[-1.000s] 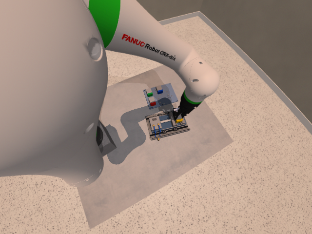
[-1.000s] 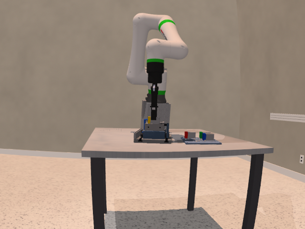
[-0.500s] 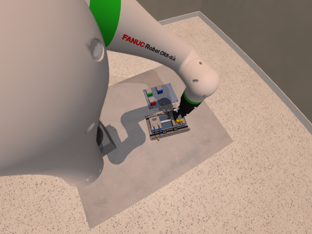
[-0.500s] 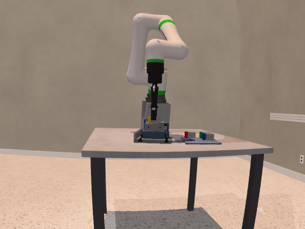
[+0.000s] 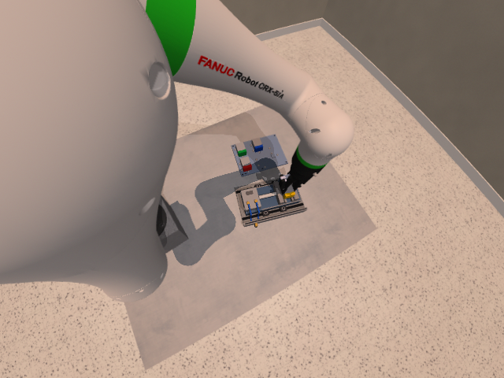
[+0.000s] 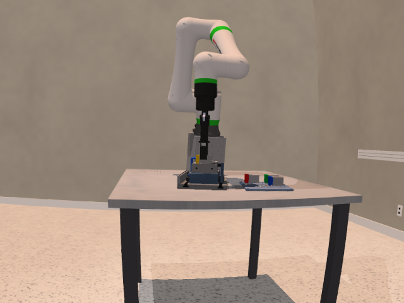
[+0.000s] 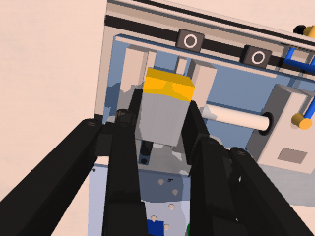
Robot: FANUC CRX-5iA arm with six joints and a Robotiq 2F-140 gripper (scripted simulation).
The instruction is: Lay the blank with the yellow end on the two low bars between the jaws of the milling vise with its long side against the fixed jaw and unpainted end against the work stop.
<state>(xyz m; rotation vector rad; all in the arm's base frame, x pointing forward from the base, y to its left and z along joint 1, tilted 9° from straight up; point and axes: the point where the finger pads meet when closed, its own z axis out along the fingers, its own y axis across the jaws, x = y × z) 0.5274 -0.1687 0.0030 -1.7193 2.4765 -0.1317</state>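
Now: the yellow-ended blank 3 cm below my hand. The rest, counted from my hand: work stop rod (5 cm to the left, 5 cm below, 2 cm ahead); then fixed jaw (7 cm below, 3 cm ahead, 1 cm to the right); then red-ended blank (24 cm to the left, 12 cm below, 5 cm behind).
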